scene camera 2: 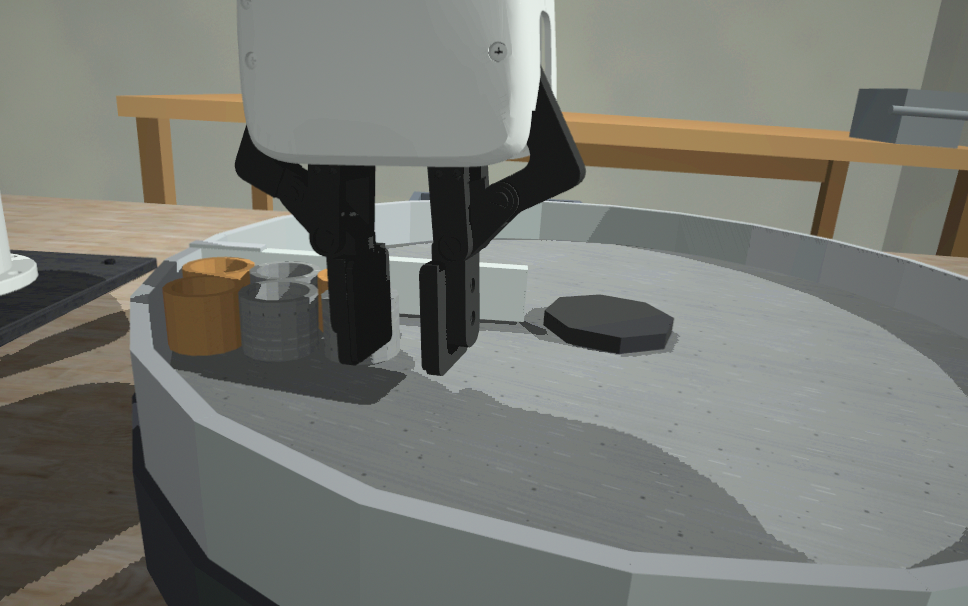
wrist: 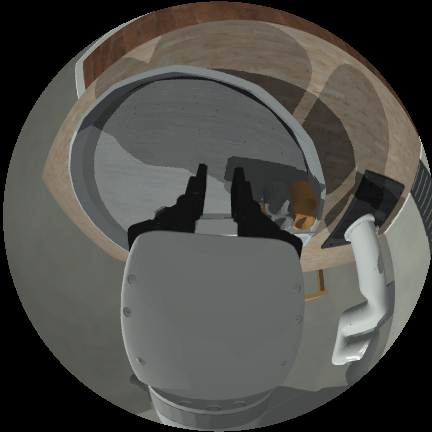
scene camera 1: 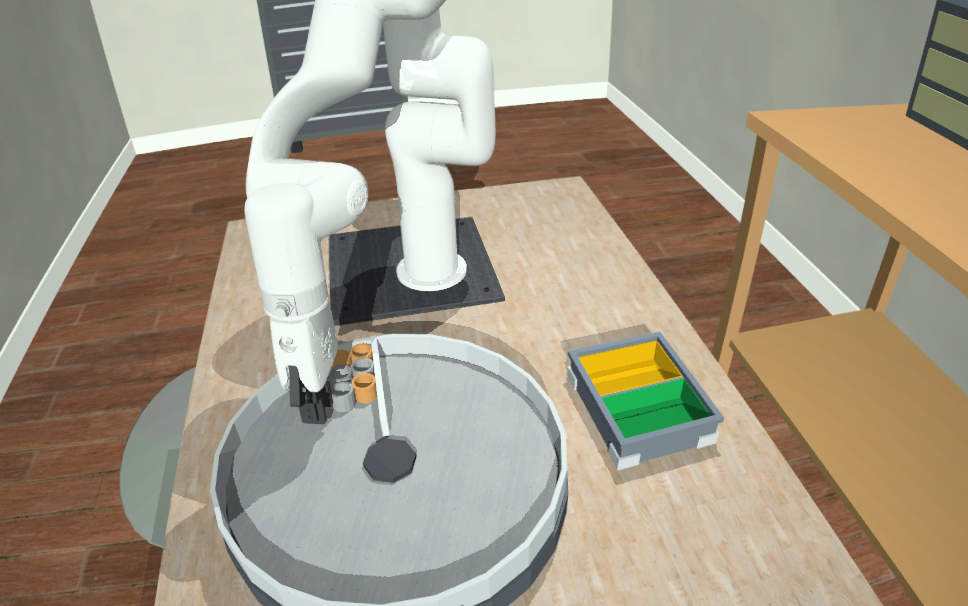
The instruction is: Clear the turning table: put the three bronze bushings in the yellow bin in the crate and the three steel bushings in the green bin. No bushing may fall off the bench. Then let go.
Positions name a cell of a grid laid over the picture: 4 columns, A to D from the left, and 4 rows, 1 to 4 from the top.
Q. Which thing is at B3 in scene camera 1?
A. My gripper.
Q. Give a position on a turning table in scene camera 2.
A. C3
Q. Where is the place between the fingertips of my gripper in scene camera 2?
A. B3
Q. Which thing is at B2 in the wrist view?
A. A turning table.
